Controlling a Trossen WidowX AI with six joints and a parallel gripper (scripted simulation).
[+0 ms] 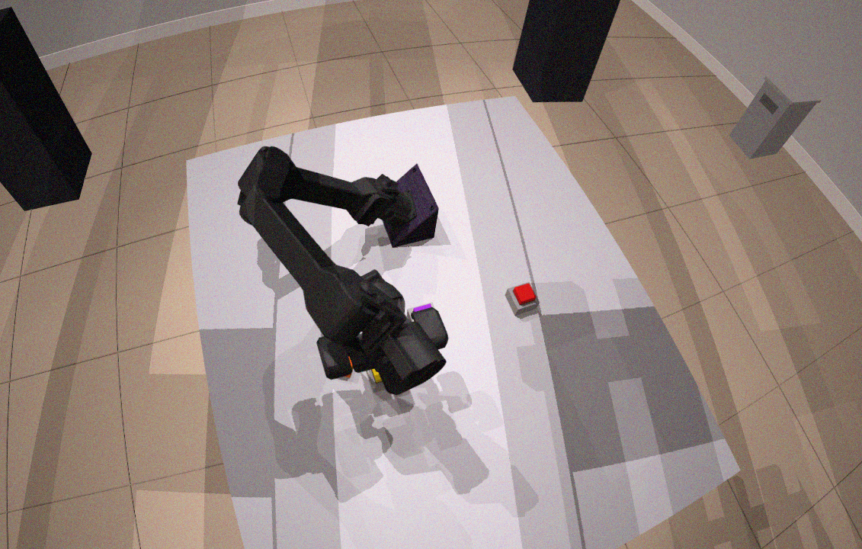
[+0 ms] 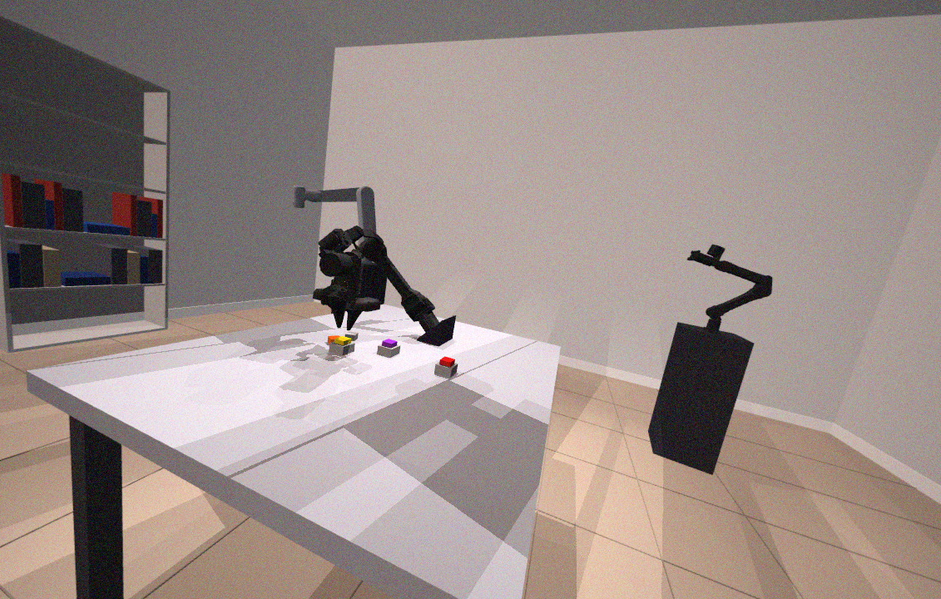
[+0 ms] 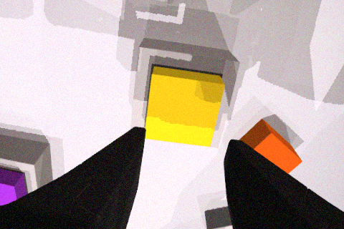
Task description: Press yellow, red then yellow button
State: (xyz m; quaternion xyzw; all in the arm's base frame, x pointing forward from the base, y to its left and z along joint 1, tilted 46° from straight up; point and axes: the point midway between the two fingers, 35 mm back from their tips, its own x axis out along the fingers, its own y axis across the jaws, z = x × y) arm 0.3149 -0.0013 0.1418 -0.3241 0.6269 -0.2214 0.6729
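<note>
Right now my gripper tip is 3 cm above the yellow button. From my gripper tip the other things lie so: orange block: 3 cm behind, 6 cm to the right, 6 cm below; purple button: 9 cm behind, 9 cm to the left, 3 cm below; small grey block: 10 cm behind, 7 cm to the right, 6 cm below.
</note>
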